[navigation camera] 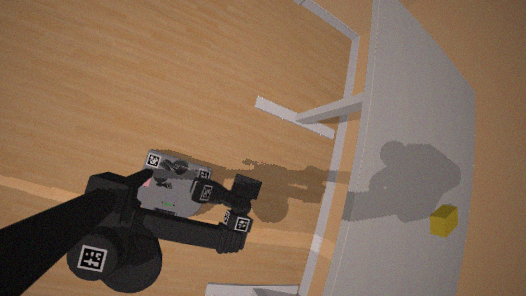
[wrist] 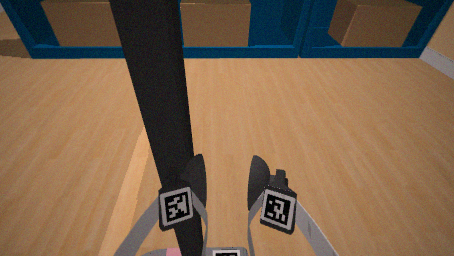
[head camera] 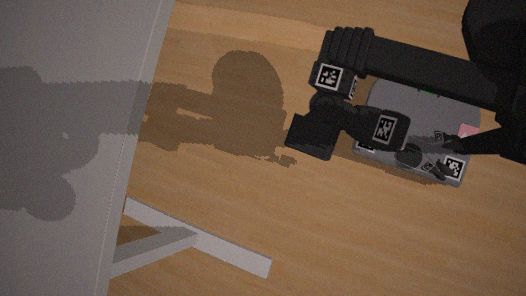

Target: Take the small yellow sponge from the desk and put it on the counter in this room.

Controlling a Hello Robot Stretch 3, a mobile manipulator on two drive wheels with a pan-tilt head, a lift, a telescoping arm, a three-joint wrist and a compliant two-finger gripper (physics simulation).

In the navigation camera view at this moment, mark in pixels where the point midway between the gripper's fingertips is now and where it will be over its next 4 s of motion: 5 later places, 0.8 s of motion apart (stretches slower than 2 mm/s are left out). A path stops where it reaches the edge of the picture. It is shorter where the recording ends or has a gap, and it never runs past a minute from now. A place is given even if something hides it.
My gripper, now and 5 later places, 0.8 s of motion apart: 157,170; 156,172; 153,174; 149,178; 142,183; 138,187
